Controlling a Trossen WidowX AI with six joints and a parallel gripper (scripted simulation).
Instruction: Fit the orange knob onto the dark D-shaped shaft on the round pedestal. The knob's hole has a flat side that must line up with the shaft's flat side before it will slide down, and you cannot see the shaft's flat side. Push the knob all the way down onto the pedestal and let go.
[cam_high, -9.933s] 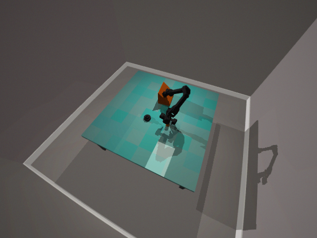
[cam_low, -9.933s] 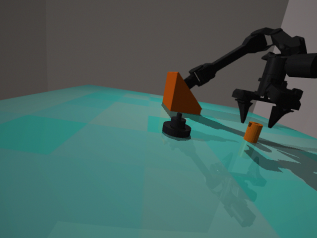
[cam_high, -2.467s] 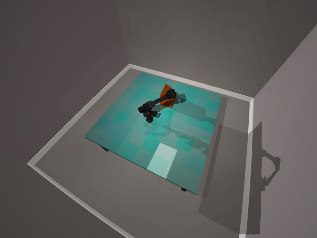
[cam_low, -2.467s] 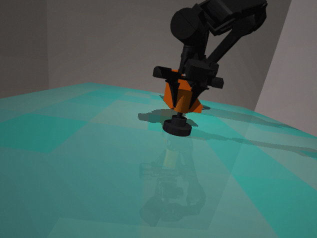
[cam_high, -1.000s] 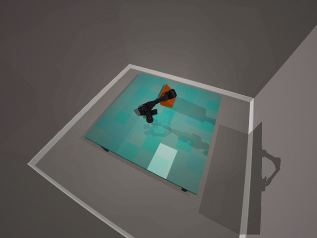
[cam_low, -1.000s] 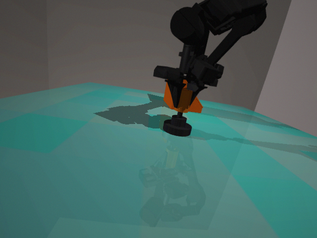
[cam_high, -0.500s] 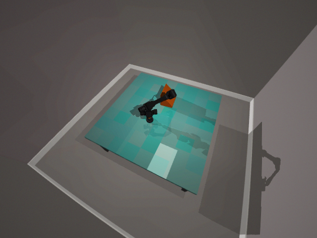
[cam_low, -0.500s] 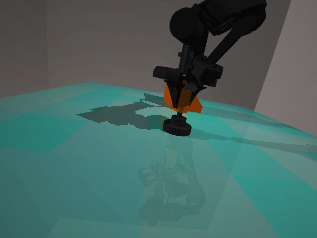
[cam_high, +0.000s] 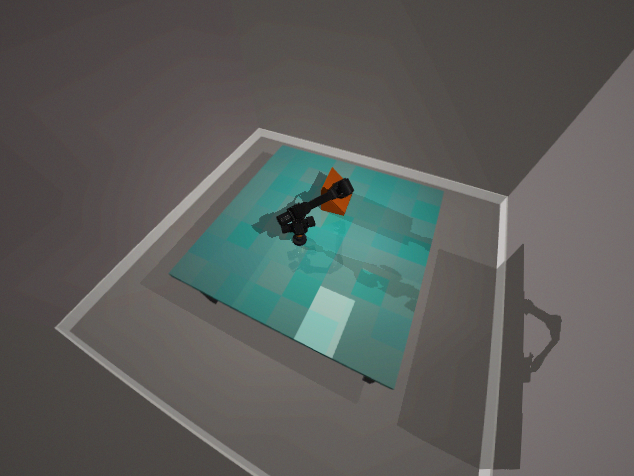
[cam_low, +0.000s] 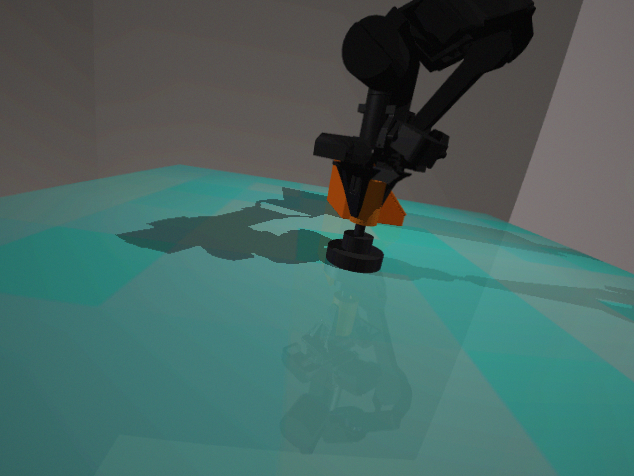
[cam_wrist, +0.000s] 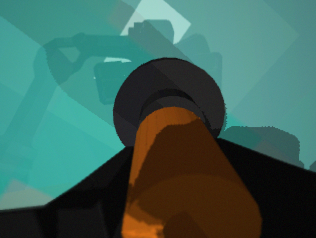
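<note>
Right now my gripper tip is 2 cm below the orange knob. The rest, counted from my gripper tip: pedestal (4 cm below).
</note>
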